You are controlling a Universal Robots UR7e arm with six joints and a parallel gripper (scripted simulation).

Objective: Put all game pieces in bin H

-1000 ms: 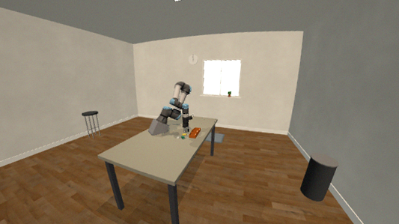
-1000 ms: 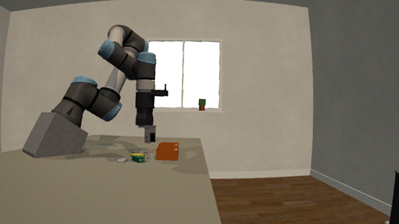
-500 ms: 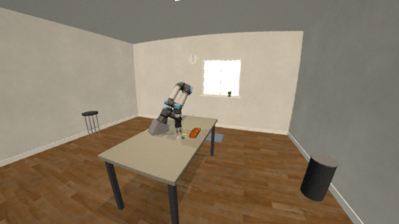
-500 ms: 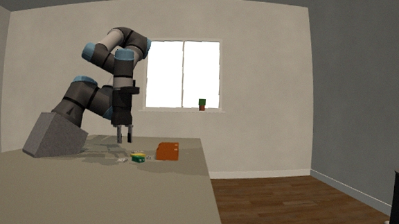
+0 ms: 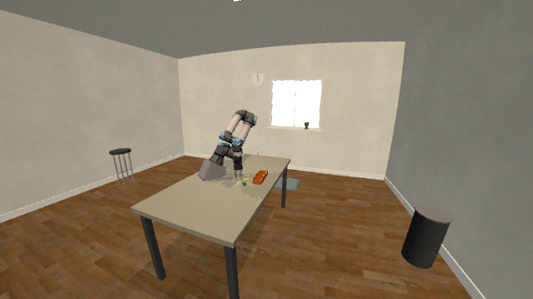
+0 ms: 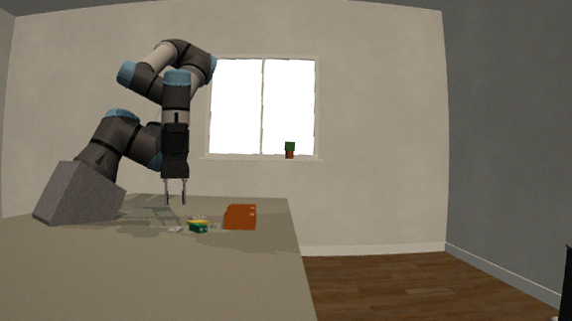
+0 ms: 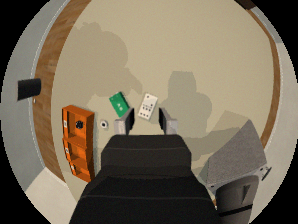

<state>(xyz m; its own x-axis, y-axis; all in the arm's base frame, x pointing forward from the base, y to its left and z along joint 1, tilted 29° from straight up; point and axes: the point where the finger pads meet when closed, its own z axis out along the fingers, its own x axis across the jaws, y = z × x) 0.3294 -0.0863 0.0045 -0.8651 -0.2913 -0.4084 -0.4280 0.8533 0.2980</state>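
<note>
The white domino is 8 cm below my hand. From my hand the other things lie so: yellow flat piece (2 cm ahead, 11 cm to the left, 8 cm below); then grey thing (8 cm ahead, 8 cm to the left, 8 cm below); then green block (6 cm ahead, 1 cm to the left, 8 cm below).
</note>
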